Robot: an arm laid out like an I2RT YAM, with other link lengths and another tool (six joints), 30 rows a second.
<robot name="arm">
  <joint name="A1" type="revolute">
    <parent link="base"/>
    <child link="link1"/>
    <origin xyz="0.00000 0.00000 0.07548" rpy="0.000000 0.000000 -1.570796"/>
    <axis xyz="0 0 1"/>
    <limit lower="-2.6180" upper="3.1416"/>
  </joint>
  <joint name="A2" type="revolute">
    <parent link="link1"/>
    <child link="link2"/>
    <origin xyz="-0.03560 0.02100 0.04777" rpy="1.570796 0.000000 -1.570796"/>
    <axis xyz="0 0 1"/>
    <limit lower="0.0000" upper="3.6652"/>
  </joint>
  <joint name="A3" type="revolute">
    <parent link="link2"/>
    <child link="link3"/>
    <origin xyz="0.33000 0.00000 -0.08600" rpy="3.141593 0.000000 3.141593"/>
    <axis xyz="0 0 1"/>
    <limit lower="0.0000" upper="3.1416"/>
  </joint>
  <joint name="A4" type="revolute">
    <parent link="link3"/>
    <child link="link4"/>
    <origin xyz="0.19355 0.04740 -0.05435"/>
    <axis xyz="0 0 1"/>
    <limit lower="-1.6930" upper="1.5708"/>
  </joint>
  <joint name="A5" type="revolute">
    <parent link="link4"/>
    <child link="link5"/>
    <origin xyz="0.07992 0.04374 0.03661" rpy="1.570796 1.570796 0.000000"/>
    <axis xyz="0 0 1"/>
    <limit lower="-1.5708" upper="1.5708"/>
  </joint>
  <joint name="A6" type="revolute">
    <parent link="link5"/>
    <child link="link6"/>
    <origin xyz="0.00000 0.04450 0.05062" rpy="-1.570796 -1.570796 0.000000"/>
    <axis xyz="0 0 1"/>
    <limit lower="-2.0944" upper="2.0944"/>
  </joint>
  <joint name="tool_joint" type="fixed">
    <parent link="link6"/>
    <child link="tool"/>
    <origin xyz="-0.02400 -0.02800 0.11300" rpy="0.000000 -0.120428 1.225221"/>
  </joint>
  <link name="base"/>
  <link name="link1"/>
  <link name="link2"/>
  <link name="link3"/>
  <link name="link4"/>
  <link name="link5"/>
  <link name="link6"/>
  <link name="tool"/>
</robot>
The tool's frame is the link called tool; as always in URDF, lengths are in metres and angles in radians.
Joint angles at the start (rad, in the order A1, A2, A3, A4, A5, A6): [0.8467, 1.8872, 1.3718, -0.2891, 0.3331, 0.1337]
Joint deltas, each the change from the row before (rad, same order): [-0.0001, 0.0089, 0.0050, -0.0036, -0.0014, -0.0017]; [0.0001, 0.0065, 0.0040, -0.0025, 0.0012, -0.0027]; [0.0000, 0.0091, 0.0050, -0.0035, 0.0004, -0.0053]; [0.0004, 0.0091, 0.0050, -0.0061, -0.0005, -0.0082]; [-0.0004, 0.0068, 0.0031, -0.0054, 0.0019, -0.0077]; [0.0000, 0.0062, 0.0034, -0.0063, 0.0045, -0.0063]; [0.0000, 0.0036, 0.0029, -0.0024, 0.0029, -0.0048]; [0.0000, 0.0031, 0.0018, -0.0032, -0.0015, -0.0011]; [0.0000, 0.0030, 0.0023, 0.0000, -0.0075, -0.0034]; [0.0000, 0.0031, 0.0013, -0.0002, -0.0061, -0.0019]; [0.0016, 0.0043, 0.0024, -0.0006, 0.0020, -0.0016]
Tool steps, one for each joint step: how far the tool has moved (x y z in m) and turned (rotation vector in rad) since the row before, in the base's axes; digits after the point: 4 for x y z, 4 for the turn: [0.0009, 0.0013, -0.0029, -0.0061, 0.0053, 0.0020]; [0.0008, 0.0008, -0.0019, -0.0061, 0.0019, 0.0011]; [0.0010, 0.0012, -0.0029, -0.0094, 0.0034, 0.0034]; [0.0006, 0.0013, -0.0033, -0.0129, 0.0049, 0.0065]; [0.0006, 0.0002, -0.0027, -0.0129, 0.0030, 0.0037]; [0.0006, -0.0001, -0.0023, -0.0132, 0.0019, 0.0015]; [0.0006, 0.0002, -0.0008, -0.0069, -0.0007, 0.0015]; [0.0000, 0.0004, -0.0014, -0.0033, 0.0036, 0.0018]; [0.0000, 0.0017, -0.0010, 0.0010, 0.0039, 0.0073]; [-0.0001, 0.0013, -0.0014, 0.0003, 0.0043, 0.0053]; [0.0002, 0.0011, -0.0011, -0.0039, 0.0001, 0.0015]
